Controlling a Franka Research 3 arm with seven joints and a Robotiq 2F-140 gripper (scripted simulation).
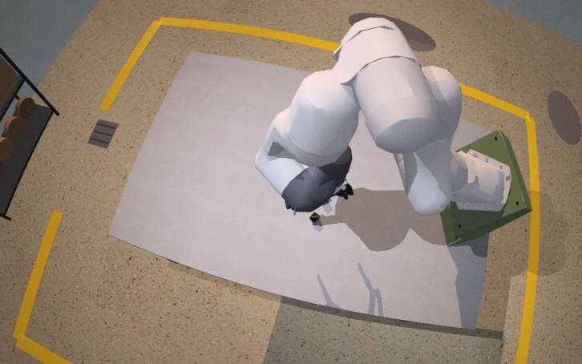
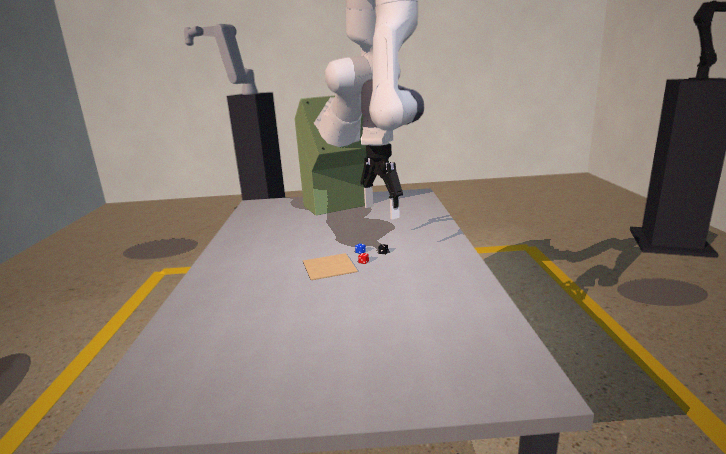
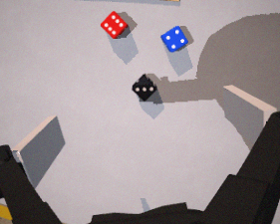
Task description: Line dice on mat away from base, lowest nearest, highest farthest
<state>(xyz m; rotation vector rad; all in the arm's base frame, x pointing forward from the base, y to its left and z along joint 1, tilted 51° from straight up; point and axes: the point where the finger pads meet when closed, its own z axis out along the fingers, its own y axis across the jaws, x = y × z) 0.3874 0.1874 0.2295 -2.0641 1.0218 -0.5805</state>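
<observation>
My gripper is now 14 cm above the black die. The rest, counted from my hand: red die (8 cm ahead, 4 cm to the right, 14 cm below); then tan mat (13 cm ahead, 13 cm to the right, 15 cm below); then blue die (1 cm ahead, 8 cm to the right, 14 cm below).
</observation>
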